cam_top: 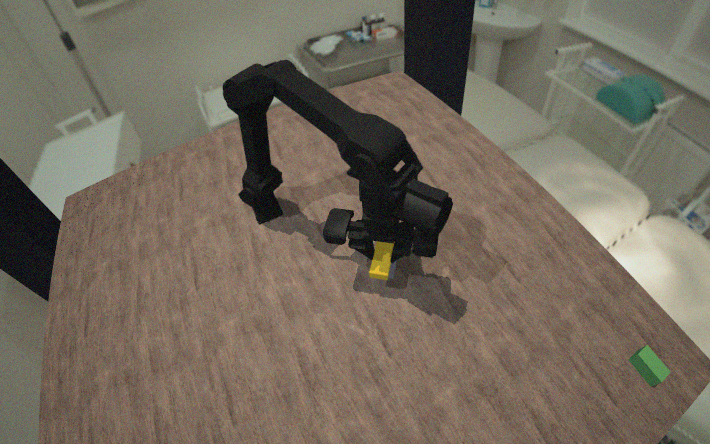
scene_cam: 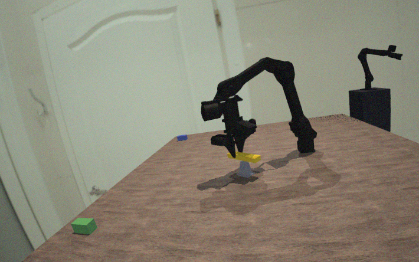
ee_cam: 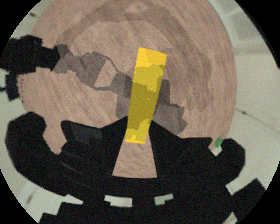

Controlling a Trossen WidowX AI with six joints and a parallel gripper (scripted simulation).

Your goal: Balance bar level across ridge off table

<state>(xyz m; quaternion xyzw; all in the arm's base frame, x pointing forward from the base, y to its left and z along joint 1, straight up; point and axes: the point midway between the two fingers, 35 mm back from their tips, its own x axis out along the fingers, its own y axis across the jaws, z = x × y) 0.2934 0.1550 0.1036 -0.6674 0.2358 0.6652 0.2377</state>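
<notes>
The yellow bar lies 20 mm behind my gripper tip and 20 mm to the left of it. From my gripper tip the other things lie so: small blue block (450 mm ahead, 660 mm to the right, 50 mm below); green block (450 mm ahead, 340 mm to the left, 50 mm below).
</notes>
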